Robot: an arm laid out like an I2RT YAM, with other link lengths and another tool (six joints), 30 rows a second.
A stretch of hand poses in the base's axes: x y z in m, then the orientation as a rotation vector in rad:
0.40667 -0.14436 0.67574 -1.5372 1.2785 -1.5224
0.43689 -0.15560 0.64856 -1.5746 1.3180 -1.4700
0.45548 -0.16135 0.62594 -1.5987 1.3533 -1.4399
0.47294 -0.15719 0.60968 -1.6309 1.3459 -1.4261
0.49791 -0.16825 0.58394 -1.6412 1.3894 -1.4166
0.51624 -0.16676 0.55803 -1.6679 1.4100 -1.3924
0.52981 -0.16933 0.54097 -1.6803 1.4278 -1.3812
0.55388 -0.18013 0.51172 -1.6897 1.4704 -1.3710
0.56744 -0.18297 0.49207 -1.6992 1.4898 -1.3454
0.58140 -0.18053 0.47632 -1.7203 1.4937 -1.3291
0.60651 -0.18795 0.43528 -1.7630 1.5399 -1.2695
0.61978 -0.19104 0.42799 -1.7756 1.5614 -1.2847
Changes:
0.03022 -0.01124 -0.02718 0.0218 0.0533 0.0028
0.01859 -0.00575 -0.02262 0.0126 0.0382 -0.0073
0.01746 0.00416 -0.01626 -0.0092 0.0213 0.0148
0.02497 -0.01106 -0.02574 0.0064 0.0280 -0.0246
0.01833 0.00149 -0.02591 0.0042 0.0322 -0.0006
0.01357 -0.00257 -0.01706 0.0026 0.0186 -0.0061
0.02407 -0.01080 -0.02925 0.0056 0.0273 -0.0242
0.01356 -0.00284 -0.01965 0.0136 0.0206 -0.0019
0.01396 0.00244 -0.01575 0.0000 0.0194 0.0066
0.02511 -0.00742 -0.04104 0.0190 0.0628 -0.0038
0.01327 -0.00309 -0.00729 -0.0165 0.0143 -0.0186

